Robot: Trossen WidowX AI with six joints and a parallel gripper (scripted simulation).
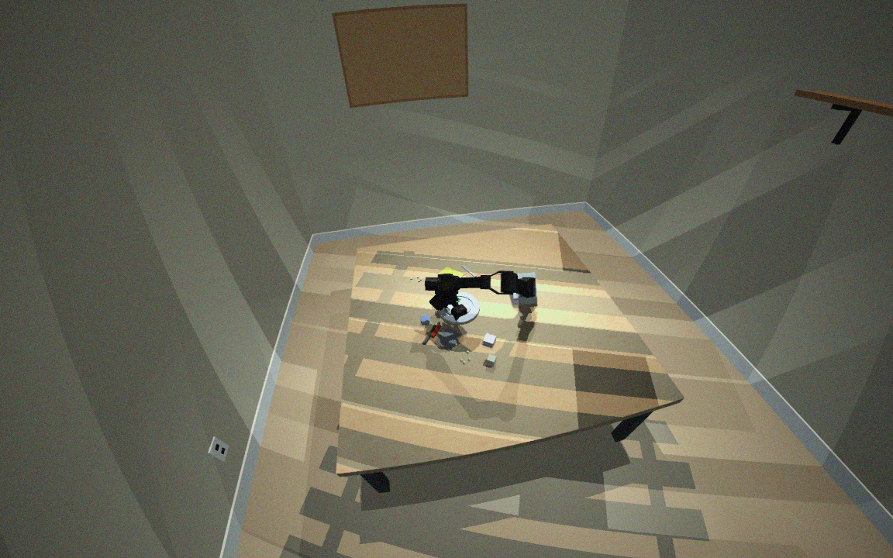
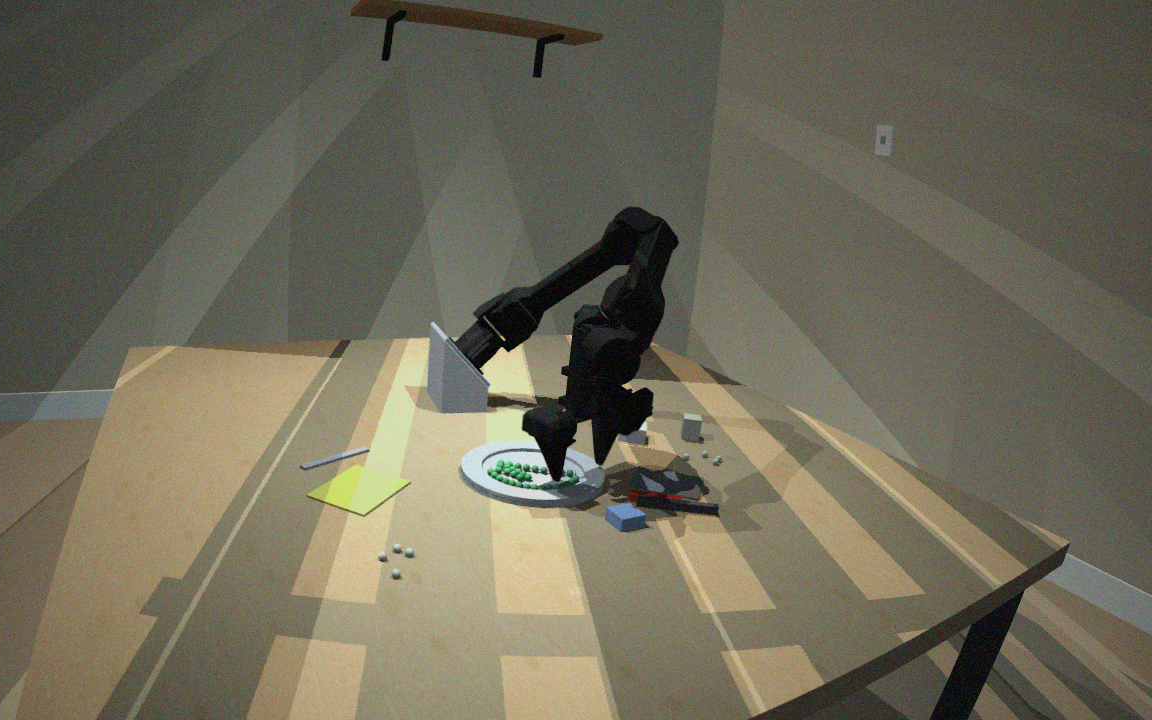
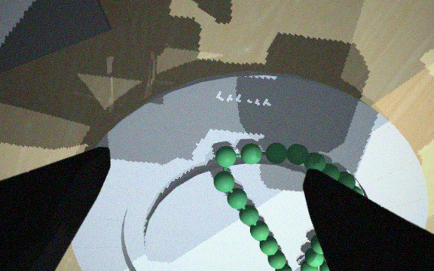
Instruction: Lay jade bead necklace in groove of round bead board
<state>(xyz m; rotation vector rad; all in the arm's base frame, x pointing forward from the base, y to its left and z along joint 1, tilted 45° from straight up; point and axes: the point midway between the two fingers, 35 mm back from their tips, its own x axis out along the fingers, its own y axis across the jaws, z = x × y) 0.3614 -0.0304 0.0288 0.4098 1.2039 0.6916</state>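
The round grey bead board is 5 cm behind my gripper tip, 4 cm to the right of it and 1 cm below it. Also, from my gripper tip: grey plate: 12 cm to the left, 5 cm ahead, 2 cm below; blue block: 12 cm ahead, 1 cm to the right, 1 cm below; red and black pen: 10 cm ahead, 7 cm to the left, 1 cm below.
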